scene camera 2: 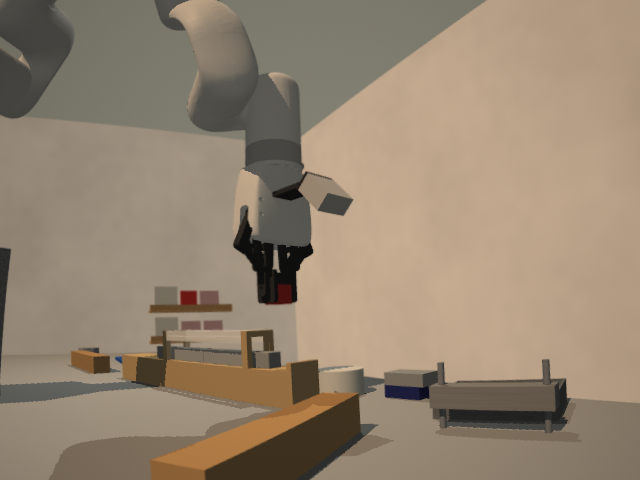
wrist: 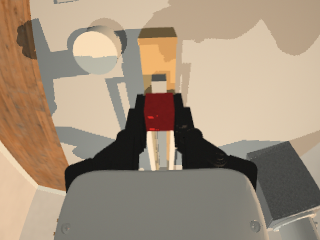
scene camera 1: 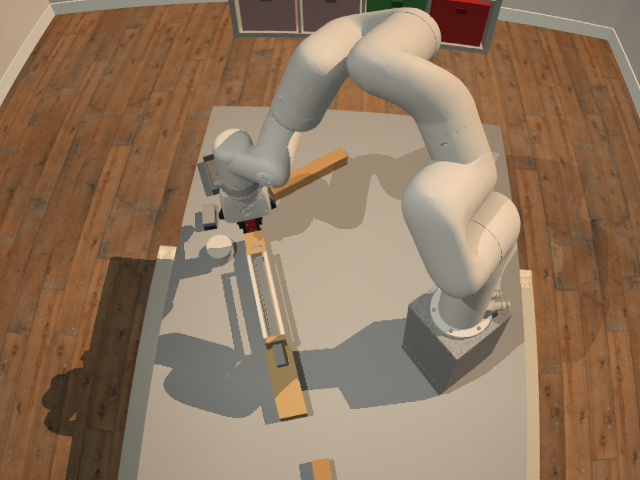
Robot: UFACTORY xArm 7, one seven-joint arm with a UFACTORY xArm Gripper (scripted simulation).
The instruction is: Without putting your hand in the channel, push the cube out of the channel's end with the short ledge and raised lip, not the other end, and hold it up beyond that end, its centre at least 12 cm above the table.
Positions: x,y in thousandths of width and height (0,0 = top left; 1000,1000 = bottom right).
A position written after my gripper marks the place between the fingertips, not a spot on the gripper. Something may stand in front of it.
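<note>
I can see a tan ramp (scene camera 2: 440,807), (wrist: 486,248), (scene camera 1: 449,816), and with it a grey-and-blue box (scene camera 2: 630,801). There is a wooden beam (scene camera 1: 526,332) as well; in the wrist view the beam is out of frame. A red cube (wrist: 498,465) is also part of what I see, and finally there is my gripper (scene camera 2: 434,630), (wrist: 498,440), (scene camera 1: 393,472).
</note>
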